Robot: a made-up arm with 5 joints.
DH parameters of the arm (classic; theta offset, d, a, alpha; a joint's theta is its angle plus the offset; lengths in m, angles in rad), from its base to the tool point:
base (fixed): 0 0 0.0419 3.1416
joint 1: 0 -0.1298 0.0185 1.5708
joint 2: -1.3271 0 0.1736 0
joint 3: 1.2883 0 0.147 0
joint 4: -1.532 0.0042 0 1.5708
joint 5: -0.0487 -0.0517 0 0
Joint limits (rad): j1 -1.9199..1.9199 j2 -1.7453..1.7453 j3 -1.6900..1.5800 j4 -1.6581..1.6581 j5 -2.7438..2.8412
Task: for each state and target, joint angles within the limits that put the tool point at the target. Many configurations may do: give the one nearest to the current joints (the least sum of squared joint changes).
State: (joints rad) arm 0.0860 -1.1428 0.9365 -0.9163 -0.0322
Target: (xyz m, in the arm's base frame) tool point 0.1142 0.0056 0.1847
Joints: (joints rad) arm -0.0194 -1.0889 1.5800 -0.5675 -0.0322
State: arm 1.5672 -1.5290 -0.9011 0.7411 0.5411
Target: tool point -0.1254 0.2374 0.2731
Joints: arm 0.9425 -1.7087 -0.8656 0.8222 0.5411
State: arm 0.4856 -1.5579 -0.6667 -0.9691 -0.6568
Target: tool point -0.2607 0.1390 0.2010
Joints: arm 0.4180 -1.7244 -0.8790 -0.8290 -0.6568
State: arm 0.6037 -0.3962 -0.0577 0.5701 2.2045
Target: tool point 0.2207 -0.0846 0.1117
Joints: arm 0.4632 0.3003 0.6367 0.6759 2.2045
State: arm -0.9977 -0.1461 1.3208 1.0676 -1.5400
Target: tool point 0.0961 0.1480 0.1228
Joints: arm -1.1931 0.1354 0.8369 0.8459 -1.5400
